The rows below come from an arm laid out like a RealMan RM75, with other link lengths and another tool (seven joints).
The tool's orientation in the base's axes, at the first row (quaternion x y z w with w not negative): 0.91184 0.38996 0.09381 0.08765
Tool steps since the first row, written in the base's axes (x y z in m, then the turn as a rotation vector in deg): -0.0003 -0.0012 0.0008 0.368 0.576 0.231; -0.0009 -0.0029 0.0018 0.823 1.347 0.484; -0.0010 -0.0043 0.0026 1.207 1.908 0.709; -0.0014 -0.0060 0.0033 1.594 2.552 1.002; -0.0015 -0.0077 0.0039 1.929 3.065 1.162; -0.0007 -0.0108 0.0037 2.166 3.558 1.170; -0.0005 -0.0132 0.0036 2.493 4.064 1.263; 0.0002 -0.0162 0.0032 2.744 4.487 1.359
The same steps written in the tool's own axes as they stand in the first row. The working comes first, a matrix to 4 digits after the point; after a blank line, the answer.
The tool's axes in the first row as the columns of a matrix, in the base's axes (used below as rounded here):
0.6783 0.6947 0.2394
0.7276 -0.6805 -0.0867
0.1027 0.2330 -0.9670

-0.0010 0.0008 -0.0007 0.692 -0.082 -0.185; -0.0025 0.0018 -0.0017 1.588 -0.232 -0.388; -0.0035 0.0028 -0.0024 2.280 -0.295 -0.562; -0.0050 0.0039 -0.0030 3.041 -0.396 -0.809; -0.0062 0.0051 -0.0035 3.658 -0.475 -0.928; -0.0080 0.0077 -0.0028 4.178 -0.644 -0.921; -0.0096 0.0095 -0.0025 4.778 -0.739 -0.977; -0.0113 0.0119 -0.0016 5.266 -0.830 -1.046
